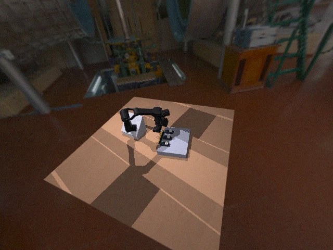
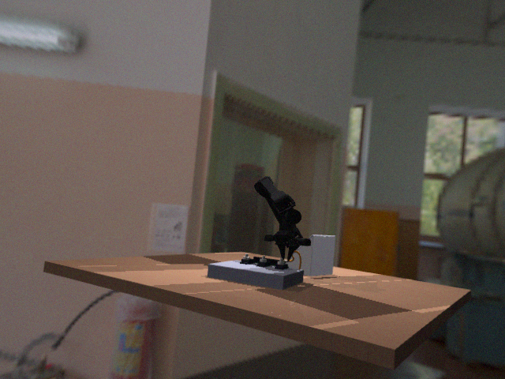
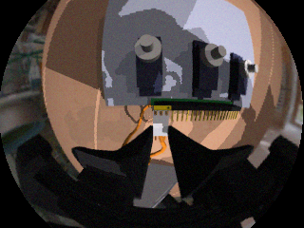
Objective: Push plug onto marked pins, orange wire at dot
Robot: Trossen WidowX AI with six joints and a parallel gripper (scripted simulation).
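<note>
My gripper tip is now 3 cm short of the yellow band. The rest, counted from my gripper tip: grey printed holder 19 cm ahead, 5 cm to the right, 5 cm below.
</note>
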